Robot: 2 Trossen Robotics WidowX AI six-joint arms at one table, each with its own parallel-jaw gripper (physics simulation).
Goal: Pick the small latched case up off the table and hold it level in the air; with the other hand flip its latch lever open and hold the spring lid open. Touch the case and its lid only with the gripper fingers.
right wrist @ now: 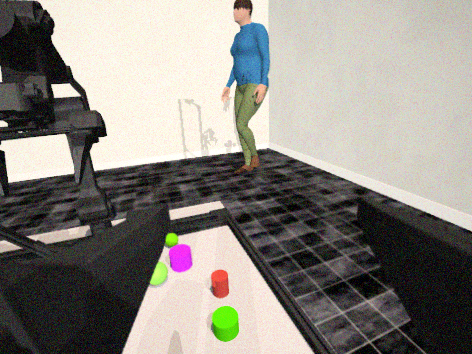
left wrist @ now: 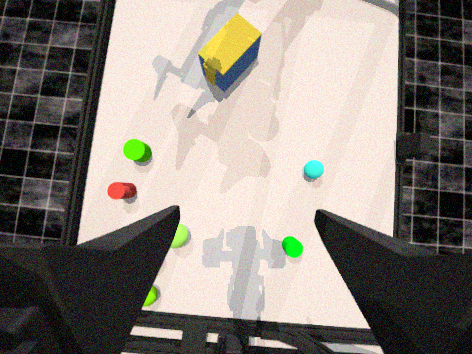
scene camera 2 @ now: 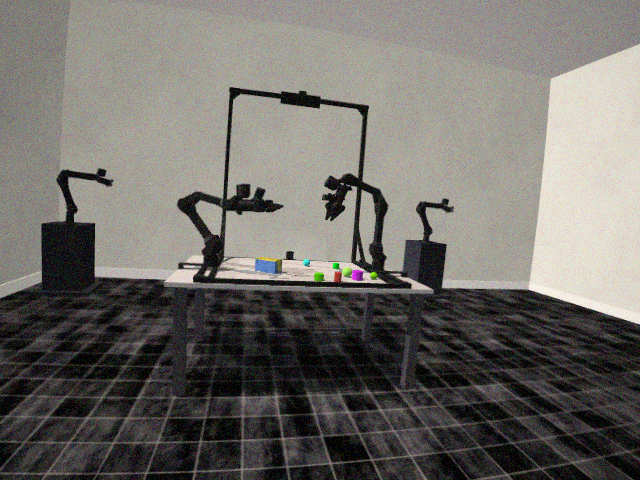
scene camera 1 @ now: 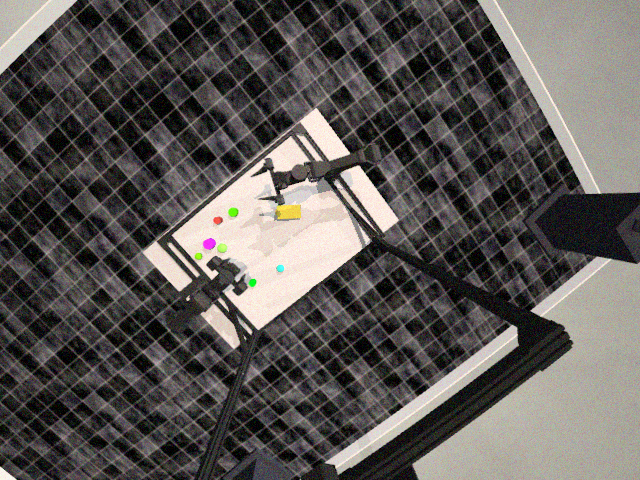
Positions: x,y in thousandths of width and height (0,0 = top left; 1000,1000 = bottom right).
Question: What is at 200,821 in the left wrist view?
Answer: My left gripper.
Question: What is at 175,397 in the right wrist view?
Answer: My left gripper.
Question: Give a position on a small case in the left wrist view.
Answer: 486,151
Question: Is my left gripper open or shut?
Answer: Open.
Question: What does my right gripper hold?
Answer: Nothing.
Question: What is my left gripper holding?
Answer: Nothing.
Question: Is my right gripper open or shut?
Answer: Open.
